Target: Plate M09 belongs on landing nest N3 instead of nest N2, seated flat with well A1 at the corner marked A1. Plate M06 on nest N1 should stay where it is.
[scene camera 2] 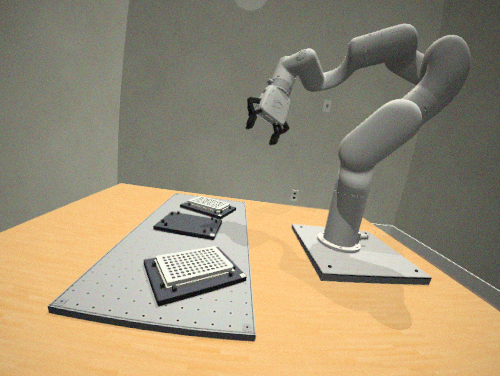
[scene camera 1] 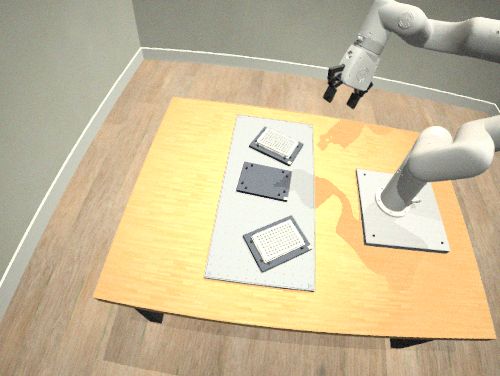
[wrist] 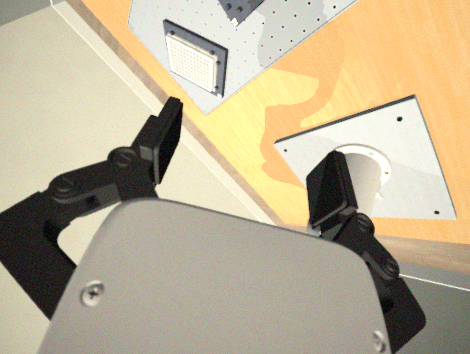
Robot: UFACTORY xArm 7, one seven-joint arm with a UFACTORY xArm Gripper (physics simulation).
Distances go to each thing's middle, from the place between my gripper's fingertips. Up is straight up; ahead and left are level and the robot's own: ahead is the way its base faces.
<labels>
Right now my hand is 18 cm short of the landing nest (scene camera 1: pixel 264 181), 7 cm to the right of it and 26 cm above it.
</labels>
